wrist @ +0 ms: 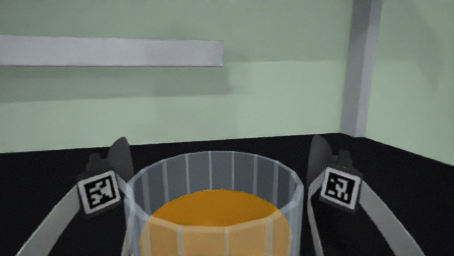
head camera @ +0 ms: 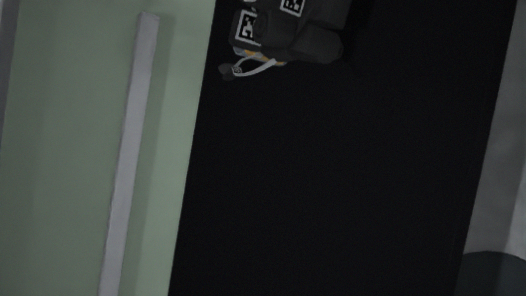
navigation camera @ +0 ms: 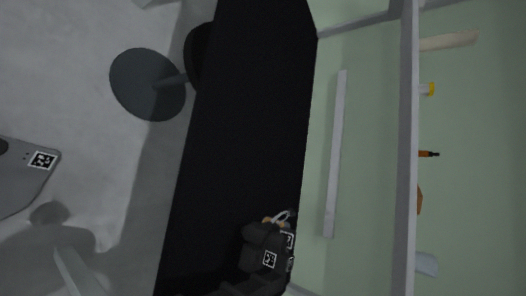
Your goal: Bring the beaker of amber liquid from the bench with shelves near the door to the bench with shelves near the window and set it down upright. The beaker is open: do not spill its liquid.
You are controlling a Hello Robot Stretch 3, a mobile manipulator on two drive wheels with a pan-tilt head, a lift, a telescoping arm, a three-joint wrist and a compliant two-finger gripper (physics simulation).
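Observation:
The open beaker of amber liquid (head camera: 250, 53) (navigation camera: 268, 220) (wrist: 215, 210) stands upright over the black bench top (head camera: 325, 175) (navigation camera: 250, 100) (wrist: 30, 185). Its rim and the level amber surface show large at the bottom centre of the wrist view; its lower part is cut off there. My gripper (wrist: 221, 154) is open, with one finger on each side of the beaker and the fingertips beyond its rim. In the head and navigation views the dark wrist hides most of the beaker and part of the gripper.
A pale bar (head camera: 130, 150) (navigation camera: 336, 150) (wrist: 110, 51) runs along the green wall behind the bench. A grey upright (wrist: 361, 70) stands at the back right. Beyond a long grey rail (navigation camera: 407, 150) are several small items. A round dark disc (navigation camera: 145, 85) is beside the bench.

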